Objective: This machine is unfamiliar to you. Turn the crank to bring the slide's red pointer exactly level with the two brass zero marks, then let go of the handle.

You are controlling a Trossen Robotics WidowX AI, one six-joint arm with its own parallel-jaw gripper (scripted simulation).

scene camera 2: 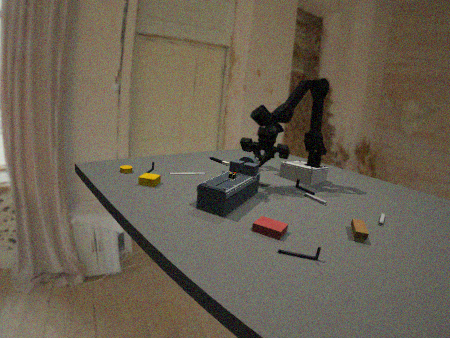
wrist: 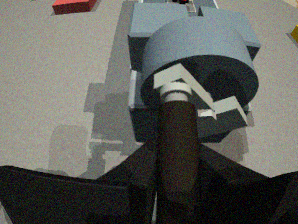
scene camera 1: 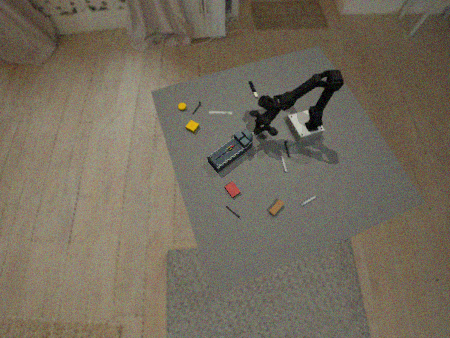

One and the same spot on a machine: [wrist: 218, 50] is [scene camera 1: 248, 131].
